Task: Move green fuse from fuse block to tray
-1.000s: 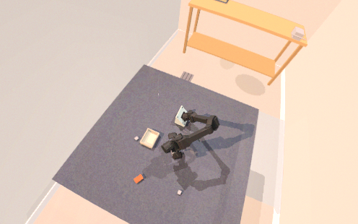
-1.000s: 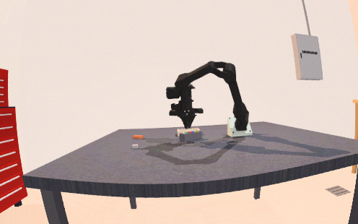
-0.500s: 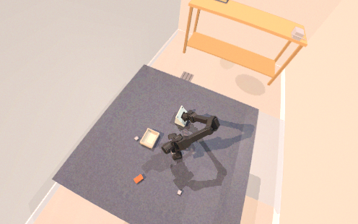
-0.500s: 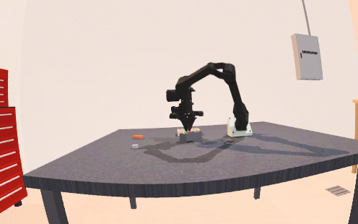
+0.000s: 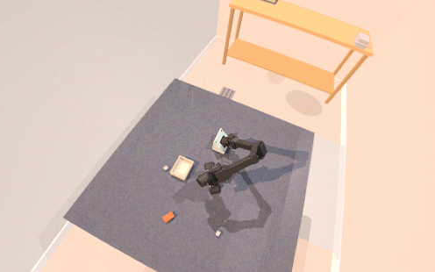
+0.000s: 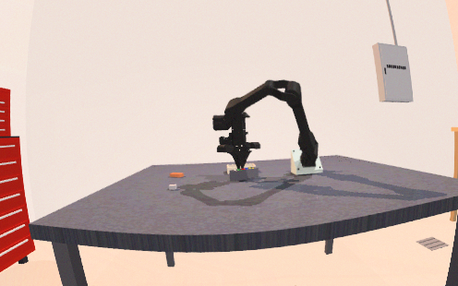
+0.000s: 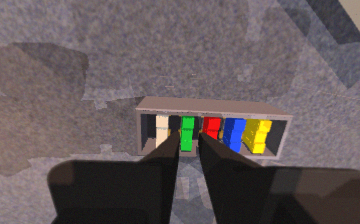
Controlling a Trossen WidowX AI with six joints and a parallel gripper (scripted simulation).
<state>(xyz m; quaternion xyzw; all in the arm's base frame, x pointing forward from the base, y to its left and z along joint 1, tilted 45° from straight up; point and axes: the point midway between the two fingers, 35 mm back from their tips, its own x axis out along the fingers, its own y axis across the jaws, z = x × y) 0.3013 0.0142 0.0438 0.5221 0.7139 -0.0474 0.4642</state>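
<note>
The green fuse lies 20 mm below my gripper tip. Round my gripper tip: orange block 290 mm ahead, 140 mm to the right, 40 mm below; tray 210 mm to the right, 40 mm below, 10 mm behind.
</note>
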